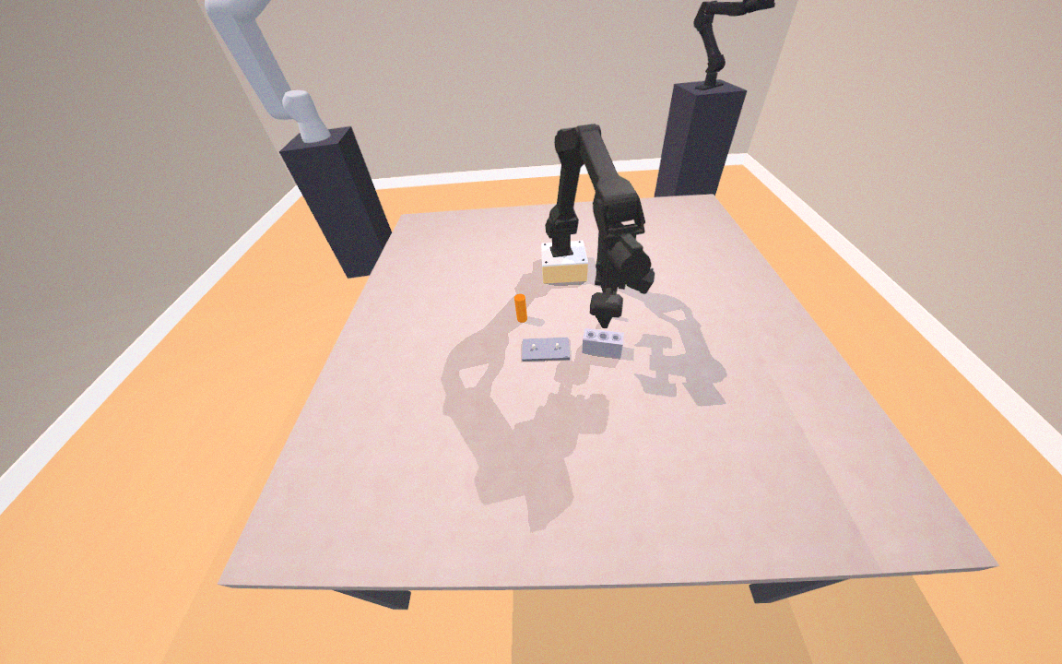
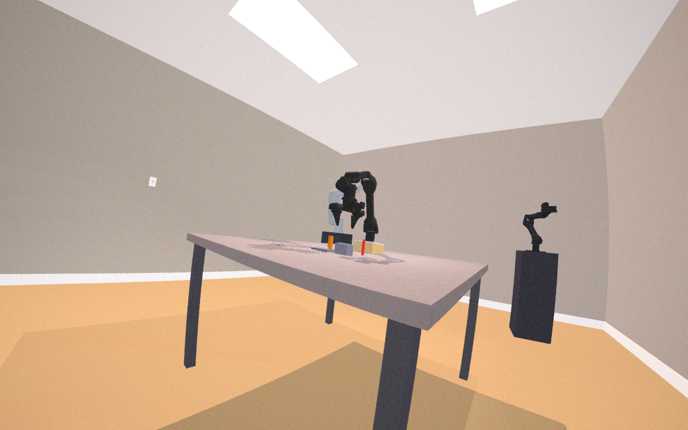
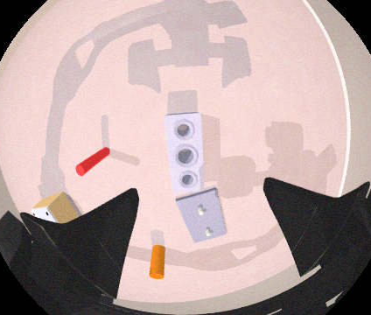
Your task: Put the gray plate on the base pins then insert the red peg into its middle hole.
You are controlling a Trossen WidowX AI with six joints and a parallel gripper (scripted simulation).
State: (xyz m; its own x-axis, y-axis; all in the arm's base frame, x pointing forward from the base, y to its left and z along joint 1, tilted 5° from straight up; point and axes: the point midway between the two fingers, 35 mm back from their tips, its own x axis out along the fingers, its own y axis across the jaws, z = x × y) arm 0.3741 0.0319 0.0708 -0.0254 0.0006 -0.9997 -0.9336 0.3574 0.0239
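Now: gripper tip 90 mm above the gray plate and 10 mm past it. Round my gripper tip: orange cylinder 190 mm to the right, 160 mm behind, 90 mm below; then red peg 120 mm behind, 90 mm below, 50 mm to the left; then base 140 mm to the right, 120 mm below, 30 mm behind.
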